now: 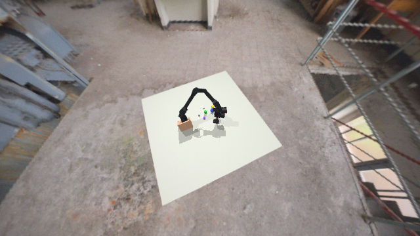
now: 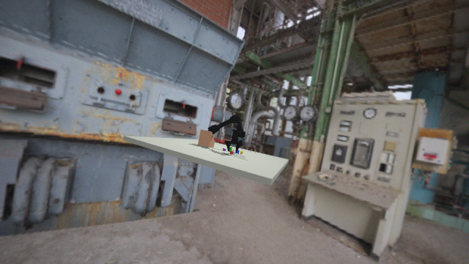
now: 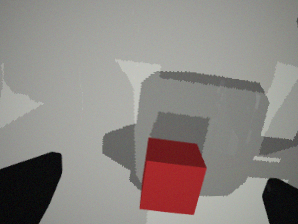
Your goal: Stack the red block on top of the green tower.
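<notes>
Right now my gripper tip is 10 mm above the red block. The rest, counted from my gripper tip: yellow block: 30 mm ahead, 190 mm to the left, 10 mm below; purple block: 130 mm behind, 90 mm to the left, 10 mm below; blue block: 140 mm to the left.
</notes>
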